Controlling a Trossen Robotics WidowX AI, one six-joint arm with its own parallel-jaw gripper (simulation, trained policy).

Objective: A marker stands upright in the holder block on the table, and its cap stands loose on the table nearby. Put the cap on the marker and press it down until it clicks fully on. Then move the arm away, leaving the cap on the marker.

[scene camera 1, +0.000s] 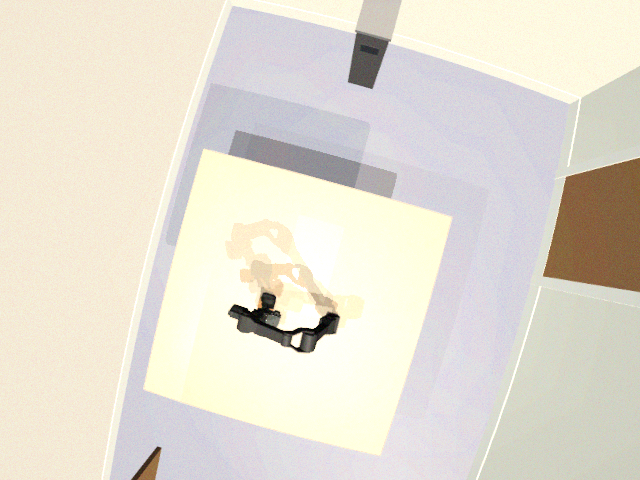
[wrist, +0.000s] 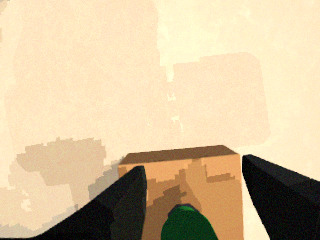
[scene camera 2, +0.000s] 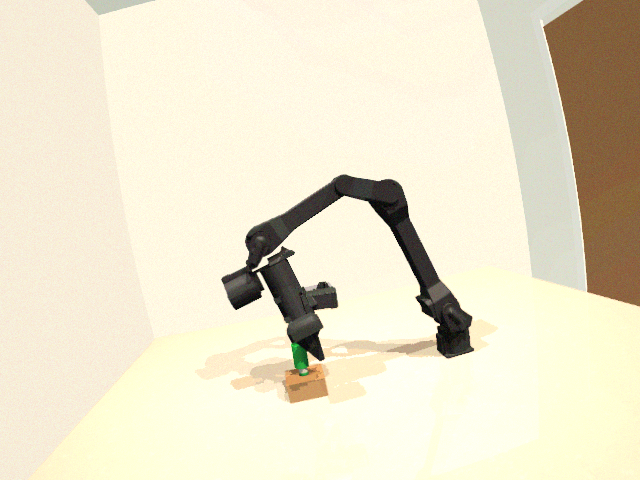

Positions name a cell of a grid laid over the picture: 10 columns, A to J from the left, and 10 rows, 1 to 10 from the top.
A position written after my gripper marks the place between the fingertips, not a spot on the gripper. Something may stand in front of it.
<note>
I see my gripper (scene camera 2: F8) and a holder block (wrist: G7).
My gripper also shows in the wrist view (wrist: G8).
</note>
